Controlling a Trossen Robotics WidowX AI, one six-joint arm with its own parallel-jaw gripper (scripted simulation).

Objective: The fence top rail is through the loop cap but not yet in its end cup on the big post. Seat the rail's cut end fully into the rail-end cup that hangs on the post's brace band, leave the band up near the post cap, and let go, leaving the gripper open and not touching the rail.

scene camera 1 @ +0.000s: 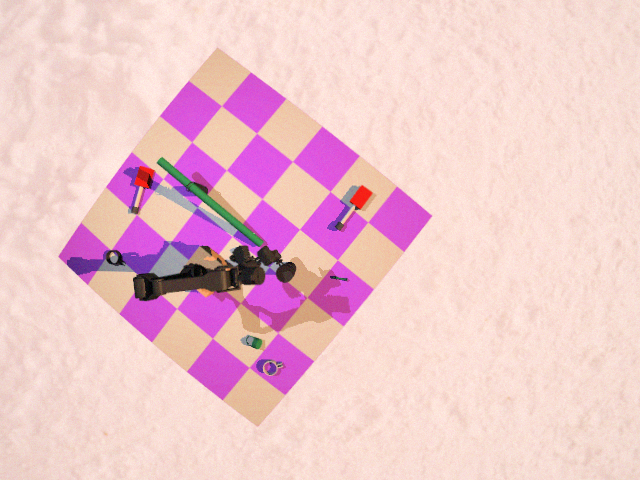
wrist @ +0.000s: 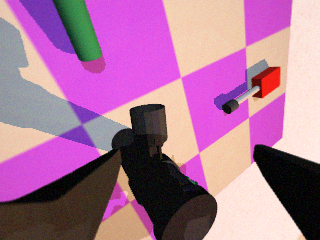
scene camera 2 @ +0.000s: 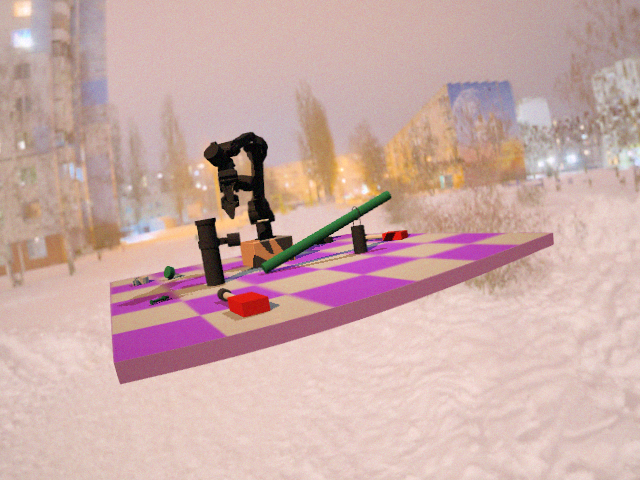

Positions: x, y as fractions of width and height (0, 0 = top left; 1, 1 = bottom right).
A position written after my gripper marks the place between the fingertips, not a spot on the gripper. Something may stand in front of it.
Labels:
my gripper: scene camera 1 0.42, 0.54; wrist 0.58, 0.64; scene camera 2 0.36, 0.44

